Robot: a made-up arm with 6 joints.
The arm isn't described. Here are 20 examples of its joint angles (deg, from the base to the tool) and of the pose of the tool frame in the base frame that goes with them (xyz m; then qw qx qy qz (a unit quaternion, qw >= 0)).
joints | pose
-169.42 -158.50 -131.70 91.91 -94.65 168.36 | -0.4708 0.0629 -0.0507 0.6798 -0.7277 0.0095 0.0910
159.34 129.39 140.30 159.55 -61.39 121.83 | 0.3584 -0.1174 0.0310 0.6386 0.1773 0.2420 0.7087
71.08 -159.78 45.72 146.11 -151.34 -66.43 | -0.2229 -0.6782 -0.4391 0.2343 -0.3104 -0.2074 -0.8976
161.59 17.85 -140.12 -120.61 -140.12 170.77 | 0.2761 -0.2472 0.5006 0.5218 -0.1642 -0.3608 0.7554
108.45 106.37 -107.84 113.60 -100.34 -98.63 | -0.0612 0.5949 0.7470 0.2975 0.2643 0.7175 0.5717
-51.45 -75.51 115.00 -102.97 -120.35 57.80 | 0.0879 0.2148 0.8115 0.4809 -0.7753 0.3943 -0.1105
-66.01 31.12 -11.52 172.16 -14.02 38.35 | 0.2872 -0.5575 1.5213 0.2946 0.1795 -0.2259 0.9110
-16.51 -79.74 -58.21 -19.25 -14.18 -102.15 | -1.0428 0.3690 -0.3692 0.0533 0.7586 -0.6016 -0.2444
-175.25 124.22 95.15 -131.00 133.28 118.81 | -0.1623 0.0497 -0.5861 0.6791 -0.5356 -0.3157 0.3903
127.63 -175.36 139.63 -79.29 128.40 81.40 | 0.3066 -0.2256 0.1745 0.0480 -0.3625 -0.7604 -0.5368
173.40 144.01 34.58 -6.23 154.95 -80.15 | -0.2570 -0.0037 -0.7542 0.6289 0.1764 0.1457 0.7431
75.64 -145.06 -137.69 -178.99 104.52 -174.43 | 0.0342 0.2898 0.1028 0.7379 0.1425 -0.1880 0.6324
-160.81 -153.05 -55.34 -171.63 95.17 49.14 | -0.2273 -0.0943 -0.7807 0.7497 -0.1807 -0.4398 0.4603
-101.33 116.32 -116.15 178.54 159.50 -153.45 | -0.0408 -0.4262 0.5123 0.1412 -0.8892 -0.4209 -0.1107
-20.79 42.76 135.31 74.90 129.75 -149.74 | 0.3958 0.0463 0.0415 0.4941 -0.2078 0.3750 0.7564
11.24 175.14 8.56 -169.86 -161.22 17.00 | -0.0574 0.0425 -0.8422 0.1568 0.1297 -0.0238 -0.9788
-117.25 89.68 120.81 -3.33 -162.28 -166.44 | -0.1113 -0.3151 -0.2537 0.6996 0.1670 -0.3725 0.5864
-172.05 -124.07 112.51 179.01 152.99 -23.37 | 0.6465 0.0464 0.4286 0.1328 -0.2596 0.9563 -0.0209
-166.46 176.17 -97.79 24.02 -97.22 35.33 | -0.6613 -0.1231 -0.0135 0.4064 -0.1965 -0.1739 -0.8752
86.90 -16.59 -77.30 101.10 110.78 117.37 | -0.2598 -0.7800 0.6735 0.0291 -0.7033 0.2883 0.6491
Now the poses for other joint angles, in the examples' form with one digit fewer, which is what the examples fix.
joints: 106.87 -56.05 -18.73 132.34 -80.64 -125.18
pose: 0.422 -1.057 0.849 0.230 0.334 0.215 0.888
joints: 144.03 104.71 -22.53 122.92 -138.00 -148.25
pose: -0.852 0.699 0.095 0.411 -0.561 0.645 -0.317
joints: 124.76 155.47 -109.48 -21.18 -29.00 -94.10
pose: -0.516 0.612 0.398 0.976 -0.100 -0.154 0.116
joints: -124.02 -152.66 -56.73 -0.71 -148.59 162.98
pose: -0.022 -0.109 -0.687 0.941 0.013 -0.012 0.338
